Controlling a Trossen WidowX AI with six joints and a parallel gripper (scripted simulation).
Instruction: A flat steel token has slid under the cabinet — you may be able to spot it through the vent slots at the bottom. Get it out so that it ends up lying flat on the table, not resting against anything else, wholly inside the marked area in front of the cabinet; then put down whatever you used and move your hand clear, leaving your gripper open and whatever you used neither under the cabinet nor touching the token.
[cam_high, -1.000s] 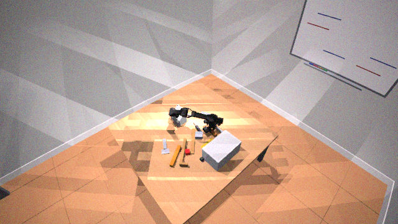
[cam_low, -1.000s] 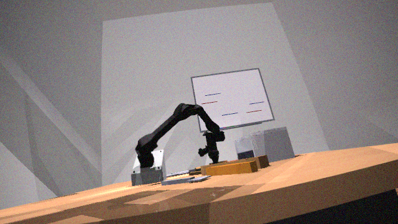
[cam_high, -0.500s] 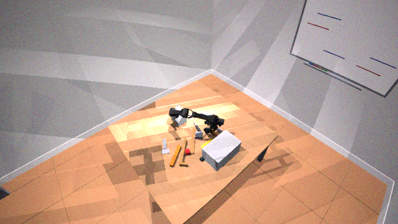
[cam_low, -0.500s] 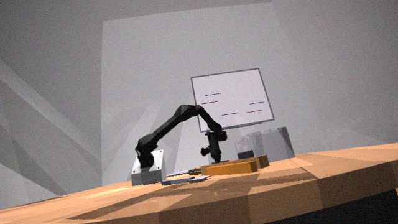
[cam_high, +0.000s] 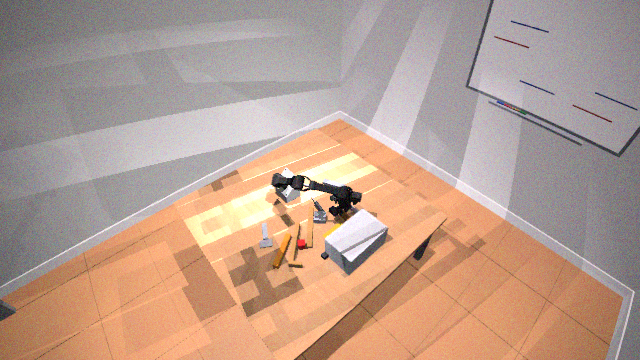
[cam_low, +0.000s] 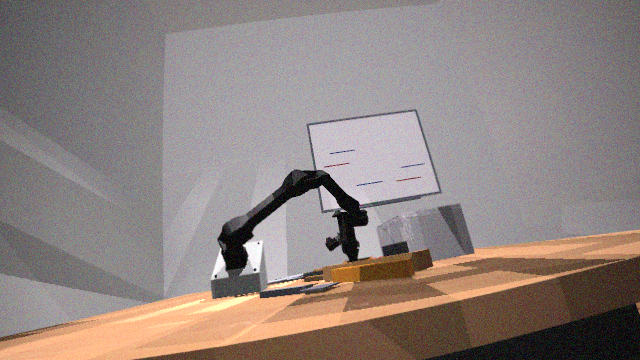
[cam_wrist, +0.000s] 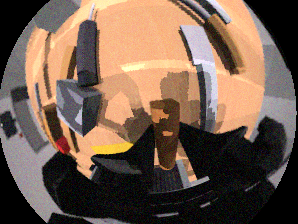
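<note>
Now: the grey block 60 mm behind my gripper tip, 130 mm to the right of it and 10 mm above it. Also, from my gripper tip: thin wooden stick 50 mm behind, 210 mm to the right; then red block 30 mm ahead, 330 mm to the right, 10 mm above; then grey bar 240 mm behind, 130 mm to the left.
</note>
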